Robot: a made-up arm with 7 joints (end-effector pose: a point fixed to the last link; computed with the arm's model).
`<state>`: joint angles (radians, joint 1 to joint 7).
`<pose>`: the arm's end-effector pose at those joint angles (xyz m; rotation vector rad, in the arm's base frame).
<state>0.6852 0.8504 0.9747 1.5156 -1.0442 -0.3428 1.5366</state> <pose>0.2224 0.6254 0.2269 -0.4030 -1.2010 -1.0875</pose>
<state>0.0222 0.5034 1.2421 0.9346 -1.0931 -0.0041 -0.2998</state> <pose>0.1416 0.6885 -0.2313 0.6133 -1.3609 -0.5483</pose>
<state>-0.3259 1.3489 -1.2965 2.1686 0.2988 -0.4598 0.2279</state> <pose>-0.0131 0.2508 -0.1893 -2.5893 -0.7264 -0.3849</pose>
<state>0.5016 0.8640 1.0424 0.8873 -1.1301 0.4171 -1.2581</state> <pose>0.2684 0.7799 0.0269 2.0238 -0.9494 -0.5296</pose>
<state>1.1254 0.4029 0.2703 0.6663 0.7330 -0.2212 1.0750</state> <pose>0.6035 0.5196 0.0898 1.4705 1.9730 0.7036</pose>
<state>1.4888 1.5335 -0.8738 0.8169 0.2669 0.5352 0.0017</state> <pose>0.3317 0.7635 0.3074 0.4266 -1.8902 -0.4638</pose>
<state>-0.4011 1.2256 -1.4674 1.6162 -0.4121 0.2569 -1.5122</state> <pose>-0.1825 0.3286 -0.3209 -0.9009 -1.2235 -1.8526</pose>
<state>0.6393 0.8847 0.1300 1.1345 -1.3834 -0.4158 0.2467</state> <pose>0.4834 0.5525 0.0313 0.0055 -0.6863 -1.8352</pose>
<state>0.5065 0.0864 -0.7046 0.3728 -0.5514 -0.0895 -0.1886</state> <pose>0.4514 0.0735 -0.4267 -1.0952 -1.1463 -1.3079</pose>
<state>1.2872 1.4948 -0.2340 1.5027 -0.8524 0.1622 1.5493</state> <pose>0.3014 0.5290 0.4076 -0.1819 -0.8829 -0.9494</pose>
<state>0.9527 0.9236 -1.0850 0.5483 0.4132 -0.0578 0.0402</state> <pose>0.5653 0.5587 -0.1053 -0.5665 -1.5899 -0.9162</pose>
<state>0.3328 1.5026 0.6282 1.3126 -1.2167 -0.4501 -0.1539</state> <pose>0.2563 0.6295 0.3298 0.9103 -0.4889 -2.0509</pose>
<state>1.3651 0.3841 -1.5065 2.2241 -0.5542 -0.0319 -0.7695</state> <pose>0.2504 -0.0617 0.0503 0.6239 1.0944 1.5089</pose>
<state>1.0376 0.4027 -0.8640 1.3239 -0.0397 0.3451 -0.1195</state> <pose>0.5860 0.0512 0.0728 -0.9339 -1.9057 -1.6232</pose>
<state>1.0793 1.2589 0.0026 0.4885 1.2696 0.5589 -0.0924</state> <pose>0.2680 0.8554 0.1927 -0.3432 -2.9589 0.7398</pose>
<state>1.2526 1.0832 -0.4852 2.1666 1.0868 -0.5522 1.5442</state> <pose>0.2812 0.2804 0.3289 1.3968 -0.3009 2.2507</pose>
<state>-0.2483 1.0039 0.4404 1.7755 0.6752 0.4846 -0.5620</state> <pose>0.3058 0.5039 0.0710 -0.1196 -2.2554 -0.5172</pose>
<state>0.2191 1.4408 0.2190 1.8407 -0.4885 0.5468 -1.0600</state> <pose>0.3490 0.4162 0.2152 1.7303 -1.6181 -1.9630</pose>
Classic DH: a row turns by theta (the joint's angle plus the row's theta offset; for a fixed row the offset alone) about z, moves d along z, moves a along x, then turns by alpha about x. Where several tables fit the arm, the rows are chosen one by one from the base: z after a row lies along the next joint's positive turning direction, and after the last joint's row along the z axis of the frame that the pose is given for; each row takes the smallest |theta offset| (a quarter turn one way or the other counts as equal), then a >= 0, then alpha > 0; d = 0 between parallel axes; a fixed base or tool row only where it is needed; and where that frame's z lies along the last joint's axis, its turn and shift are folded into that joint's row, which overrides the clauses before.
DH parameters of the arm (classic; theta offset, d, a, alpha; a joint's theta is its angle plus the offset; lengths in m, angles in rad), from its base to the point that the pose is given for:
base (fixed): 0 0.141 0.026 1.5708
joint 1: -1.5708 -0.181 0.015 -1.5708
joint 2: -1.5708 -0.041 0.023 1.5708
joint 3: 1.5708 -0.364 0.03 1.5708
joint 4: 0 -0.01 -0.016 -1.5708
joint 5: 0 -0.346 0.029 -1.5708
joint 6: 1.5708 0.004 0.009 -1.5708
joint 7: -0.487 -0.0375 0.0005 0.5334
tool (fixed): -1.7381 0.0017 0 0

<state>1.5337 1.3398 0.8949 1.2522 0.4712 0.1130 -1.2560</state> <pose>-0.1462 0.6776 0.3122 -1.2259 1.3267 -0.7254</pose>
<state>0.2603 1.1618 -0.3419 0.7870 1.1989 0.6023 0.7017</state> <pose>0.3576 0.7328 -0.1058 -1.2812 -1.7851 0.5353</pose>
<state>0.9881 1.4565 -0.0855 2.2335 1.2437 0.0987 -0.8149</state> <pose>0.1856 0.3264 0.3664 0.5008 2.4863 1.0123</pose>
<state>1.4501 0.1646 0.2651 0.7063 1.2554 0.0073 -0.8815</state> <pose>0.6658 0.3990 0.2554 0.6647 2.3157 -1.5799</pose>
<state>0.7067 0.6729 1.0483 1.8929 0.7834 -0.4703 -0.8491</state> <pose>0.0906 0.5620 0.1856 -0.6695 1.5361 -0.0444</pose>
